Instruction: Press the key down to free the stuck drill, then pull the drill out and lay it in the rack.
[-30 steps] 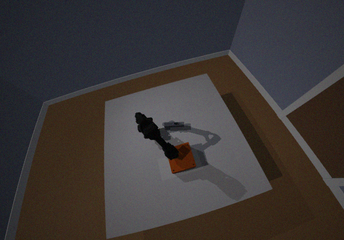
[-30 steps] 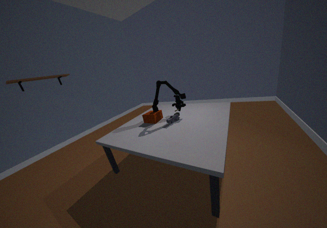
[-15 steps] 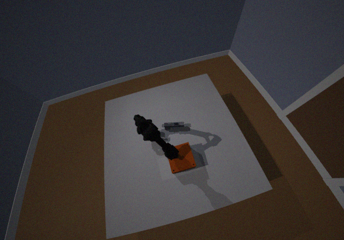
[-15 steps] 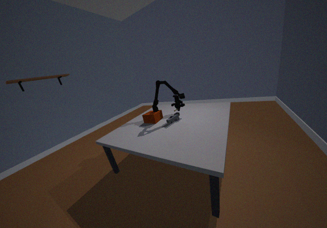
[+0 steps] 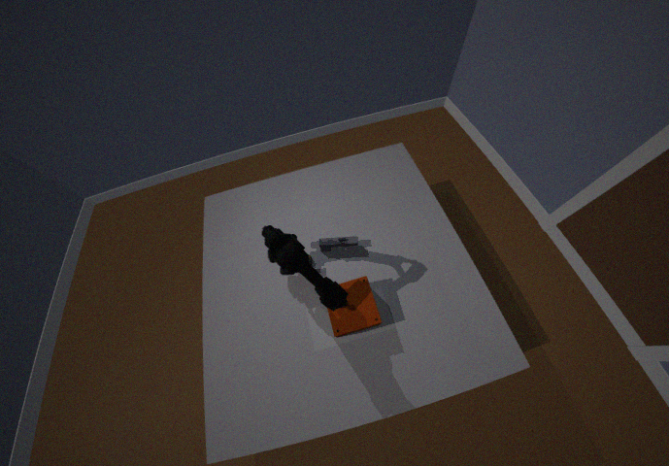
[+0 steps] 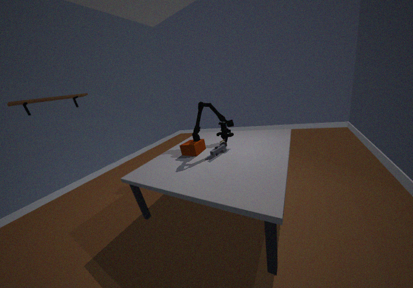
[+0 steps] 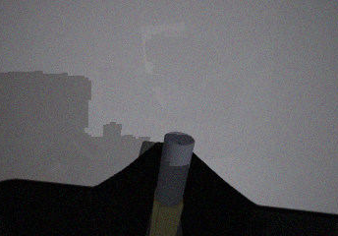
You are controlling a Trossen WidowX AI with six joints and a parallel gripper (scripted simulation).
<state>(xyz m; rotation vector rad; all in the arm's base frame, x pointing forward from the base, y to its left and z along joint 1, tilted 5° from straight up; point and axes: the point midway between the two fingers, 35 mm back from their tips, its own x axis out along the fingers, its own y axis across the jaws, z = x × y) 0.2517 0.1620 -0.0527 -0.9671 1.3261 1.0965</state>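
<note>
The drill lies 40 mm to the right of my gripper tip, 30 mm above it and 10 mm behind it. Also, from my gripper tip: dark key (250 mm to the right, 20 mm above, 10 mm ahead).
</note>
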